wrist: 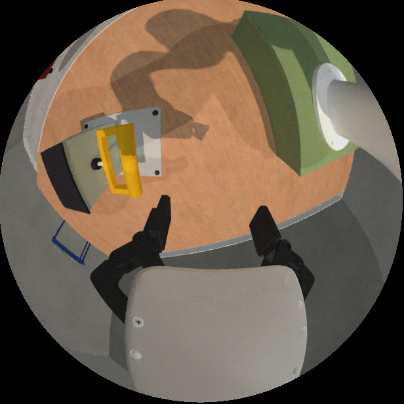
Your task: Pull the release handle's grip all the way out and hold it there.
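The release handle's yellow grip [130,167] is a thick bar on a yellow frame, at the left of the wrist view. Its short rod meets a black collar [96,164] on the pale green housing [84,172], which has a black top. The housing stands on a grey metal plate [153,140] with dark bolts. My gripper [214,211] is open, with nothing between its fingers. It is to the right of the grip in the view and nearer the bottom; the left finger shows close to the lower end of the grip, apart from it in the picture. How far the rod extends is hard to tell.
A green block [280,100] stands on the wooden table [210,165] at the upper right, with the white arm base [327,107] against it. The table's edge curves below the fingers. A blue frame [68,251] shows beyond the table at the lower left. Arm shadows cross the table.
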